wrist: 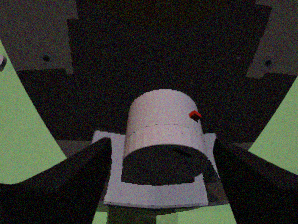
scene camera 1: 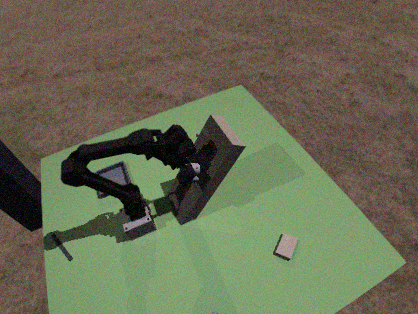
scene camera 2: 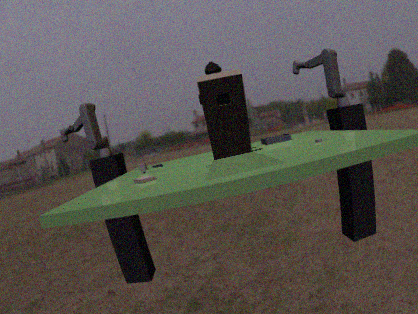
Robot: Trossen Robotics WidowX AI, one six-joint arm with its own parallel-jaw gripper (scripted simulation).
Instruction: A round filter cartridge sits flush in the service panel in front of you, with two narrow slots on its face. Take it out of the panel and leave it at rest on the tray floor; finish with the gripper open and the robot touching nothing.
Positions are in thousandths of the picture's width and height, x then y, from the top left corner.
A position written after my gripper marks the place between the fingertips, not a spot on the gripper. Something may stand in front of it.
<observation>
My gripper (scene camera 1: 461, 540) is open, with nothing in its grasp. Also in view: a filter cartridge (wrist: 552, 641) and a service panel (scene camera 1: 523, 470).
My gripper shows as well in the wrist view (wrist: 549, 650). The service panel is seen too in the wrist view (wrist: 273, 319) and in scene camera 2 (scene camera 2: 535, 317). Scene camera 2 misses the filter cartridge, which is hidden by the service panel.
</observation>
